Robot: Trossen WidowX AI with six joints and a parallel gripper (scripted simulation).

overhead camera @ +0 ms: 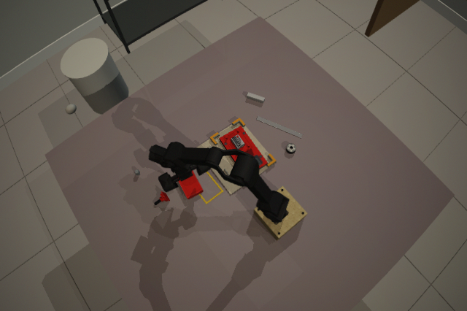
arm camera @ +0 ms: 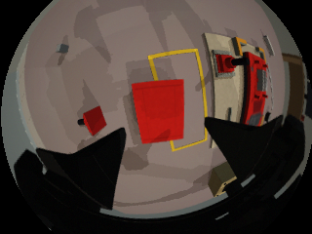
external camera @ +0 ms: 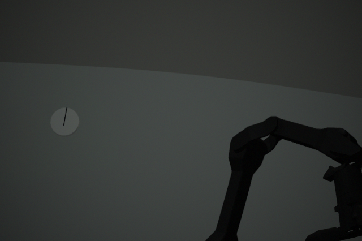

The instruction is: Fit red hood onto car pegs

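Right now my gripper tip is 5 cm above the red hood. The rest, counted from my gripper tip: small wheel: 41 cm to the right, 16 cm behind, 5 cm below; tiny grey piece: 19 cm ahead, 14 cm to the left, 5 cm below; grey engine block: 25 cm to the right, 4 cm below, 1 cm ahead.
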